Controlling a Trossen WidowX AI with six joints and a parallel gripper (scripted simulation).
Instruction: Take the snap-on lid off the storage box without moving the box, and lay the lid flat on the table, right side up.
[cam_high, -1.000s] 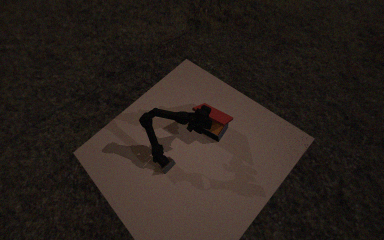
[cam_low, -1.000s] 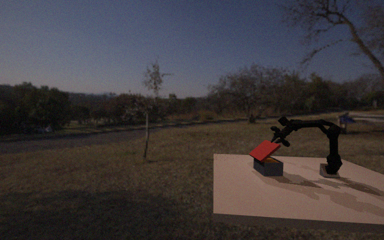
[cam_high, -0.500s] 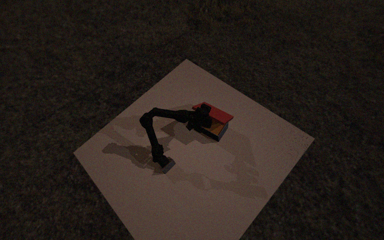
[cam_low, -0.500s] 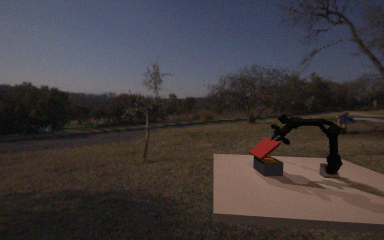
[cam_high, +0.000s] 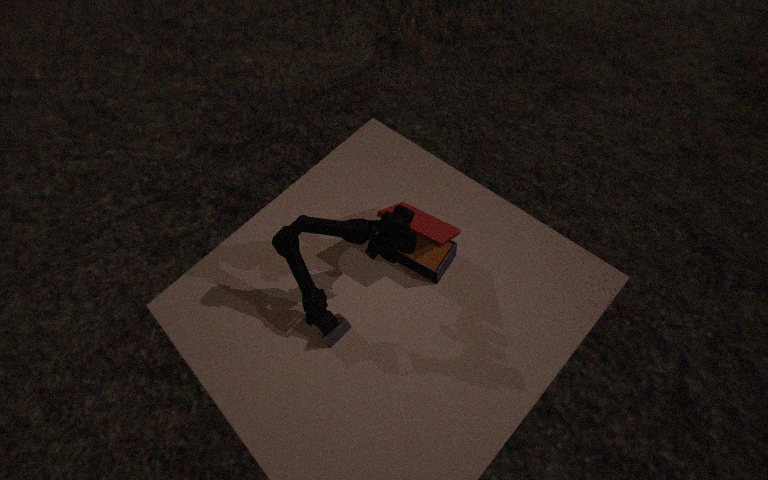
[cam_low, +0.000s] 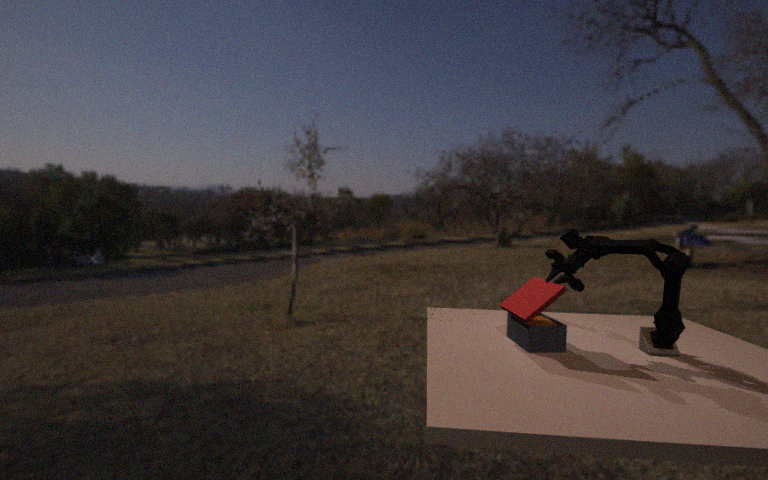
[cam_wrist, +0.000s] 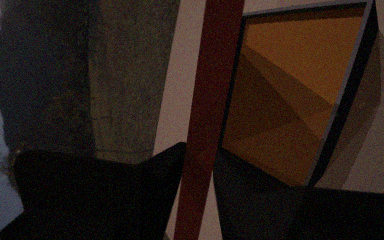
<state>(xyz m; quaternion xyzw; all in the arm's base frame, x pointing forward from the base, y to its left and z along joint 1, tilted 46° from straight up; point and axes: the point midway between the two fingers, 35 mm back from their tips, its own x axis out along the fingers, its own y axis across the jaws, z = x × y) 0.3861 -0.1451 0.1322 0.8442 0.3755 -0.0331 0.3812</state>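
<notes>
Now: gripper tip 6 cm short of the red lid, 1 cm to the right of it and 5 cm above it. Also, from my gripper tip: grey-blue storage box 4 cm ahead, 2 cm to the right, 19 cm below.
</notes>
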